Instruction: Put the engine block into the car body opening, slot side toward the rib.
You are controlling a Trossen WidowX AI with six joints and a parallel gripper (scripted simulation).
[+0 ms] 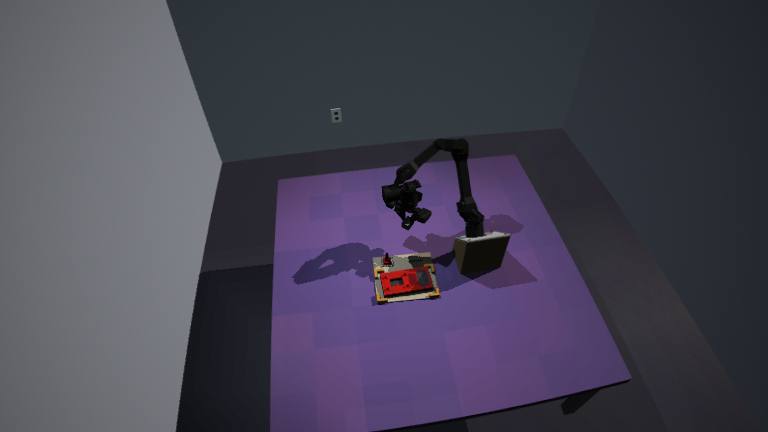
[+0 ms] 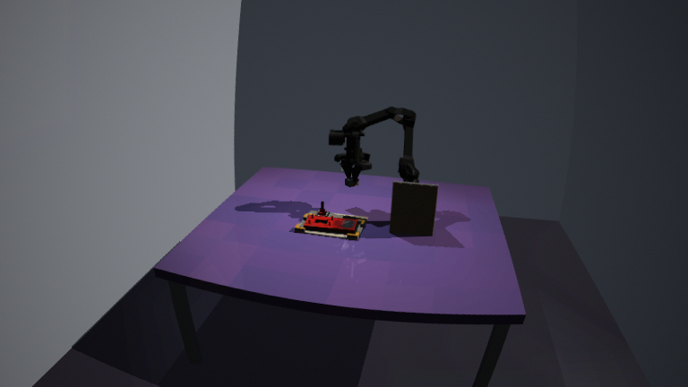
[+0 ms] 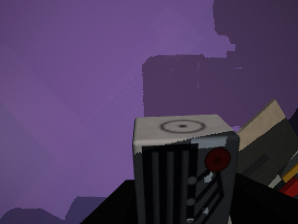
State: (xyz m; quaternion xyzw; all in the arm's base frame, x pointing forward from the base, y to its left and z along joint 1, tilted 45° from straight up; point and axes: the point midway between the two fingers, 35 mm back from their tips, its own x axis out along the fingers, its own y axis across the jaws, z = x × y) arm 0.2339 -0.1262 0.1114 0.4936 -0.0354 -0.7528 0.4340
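The dark upright post is 120 mm ahead of my gripper tip, 80 mm to the left of it and 100 mm below it. Round my gripper tip: engine block: 10 mm below.
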